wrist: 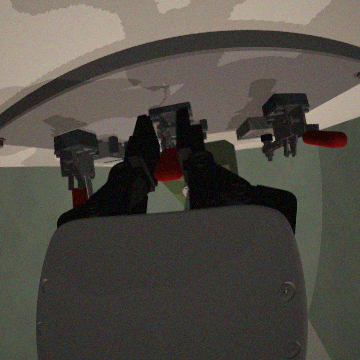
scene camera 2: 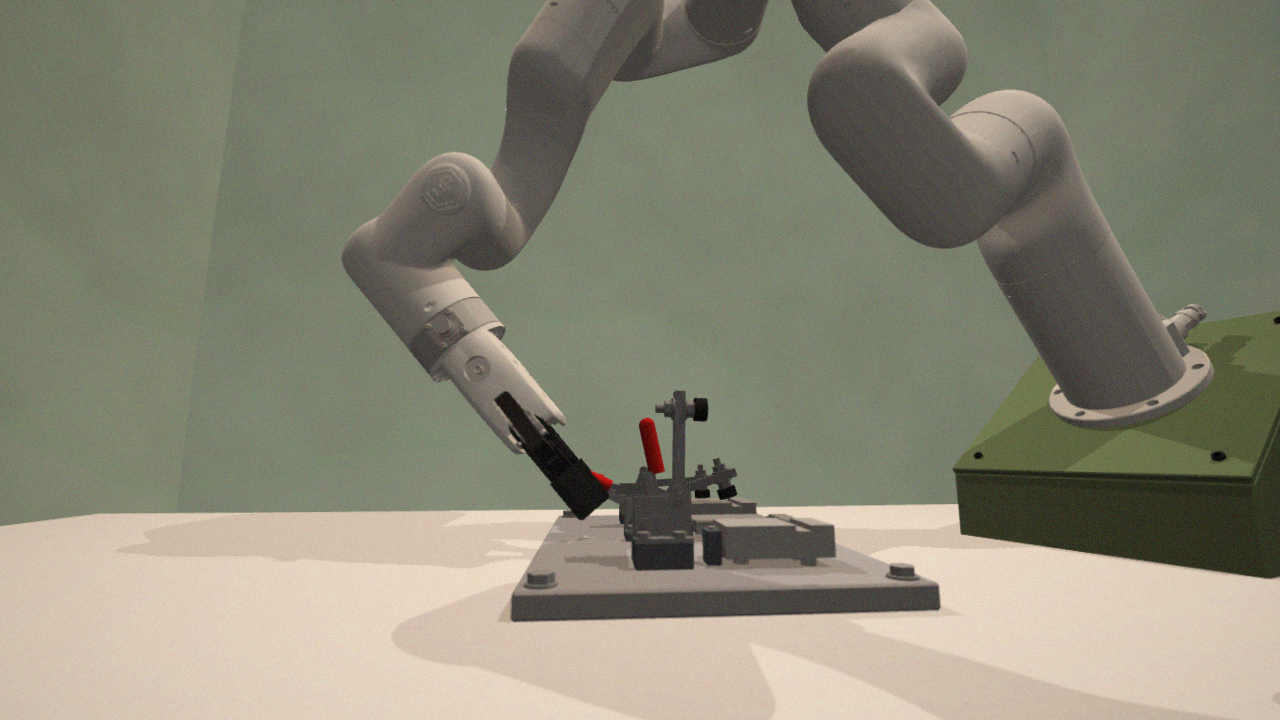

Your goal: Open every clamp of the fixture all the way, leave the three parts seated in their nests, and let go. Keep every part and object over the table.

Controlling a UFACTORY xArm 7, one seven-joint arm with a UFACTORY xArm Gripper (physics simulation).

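Frame: origin at the arm's base, x ahead, y left, z up, level; millimetres.
Where they show: gripper, fingertip midpoint: [wrist: 167,127] [scene camera 2: 595,507]; arm's base at its link origin: [scene camera 2: 1126,388].
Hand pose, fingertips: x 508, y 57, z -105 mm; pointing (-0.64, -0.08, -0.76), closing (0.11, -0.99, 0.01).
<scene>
Things, the pixels of their top centre, and the offset from my fingertips. "spot": a spot on its surface instead.
- fixture plate at its top centre: [scene camera 2: 682,537] [wrist: 176,119] 26 mm down, 74 mm back, 7 mm right
- middle clamp's red handle at a spot on its surface: [wrist: 169,167] spot: 28 mm up, 22 mm ahead, 1 mm left
- left clamp's red handle at a spot on its surface: [wrist: 79,196] spot: 41 mm up, 44 mm back, 102 mm left
The fixture plate [scene camera 2: 725,603] [wrist: 200,65] carries three clamps. The near clamp's bar [scene camera 2: 678,447] stands upright, its black tip high above the near grey part [scene camera 2: 774,539], which sits on the plate. A red handle [scene camera 2: 651,445] stands steeply beside that bar. My gripper [scene camera 2: 597,497] [wrist: 167,127] is shut on the middle clamp's red handle [wrist: 169,167], left of the clamps in the scene view. Beyond the upright bar, a clamp arm [scene camera 2: 716,476] is tilted slightly up. The clamp at the wrist view's right has its red handle [wrist: 325,139] pointing sideways. Another grey part [scene camera 2: 726,506] is partly hidden; the third cannot be made out clearly.
Bolt heads [scene camera 2: 540,578] [scene camera 2: 902,570] stand at the plate's near corners. The green pedestal [scene camera 2: 1109,519] with the arm's base stands at the right. In the wrist view, the left clamp's red handle [wrist: 79,196] shows close to the gripper's left finger linkage.
</scene>
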